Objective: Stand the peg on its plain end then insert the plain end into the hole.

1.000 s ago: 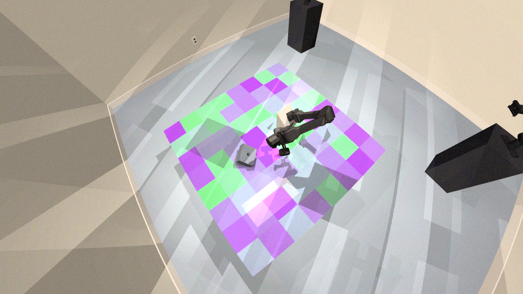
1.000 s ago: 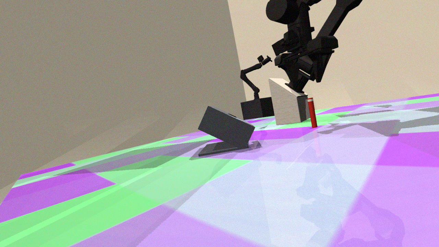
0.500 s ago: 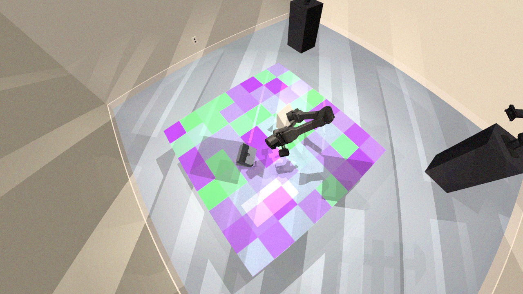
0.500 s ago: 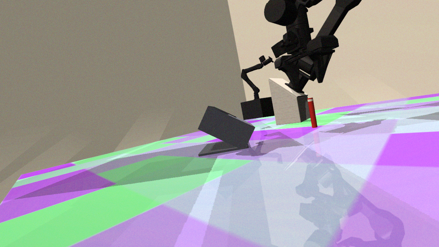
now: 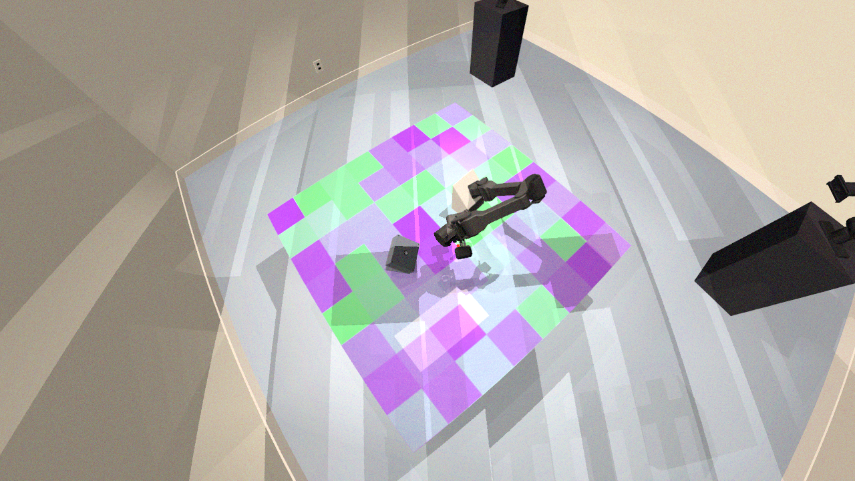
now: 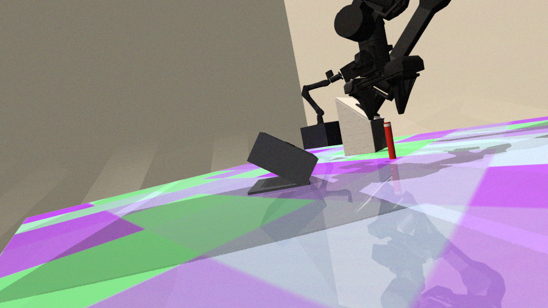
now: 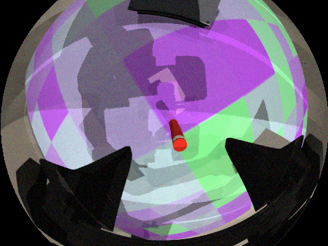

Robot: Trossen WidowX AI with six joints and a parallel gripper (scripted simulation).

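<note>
My gripper tip is 3 cm above the peg. From my gripper tip the other things lie so: sloped panel 20 cm ahead, 13 cm to the right, 4 cm below.
</note>
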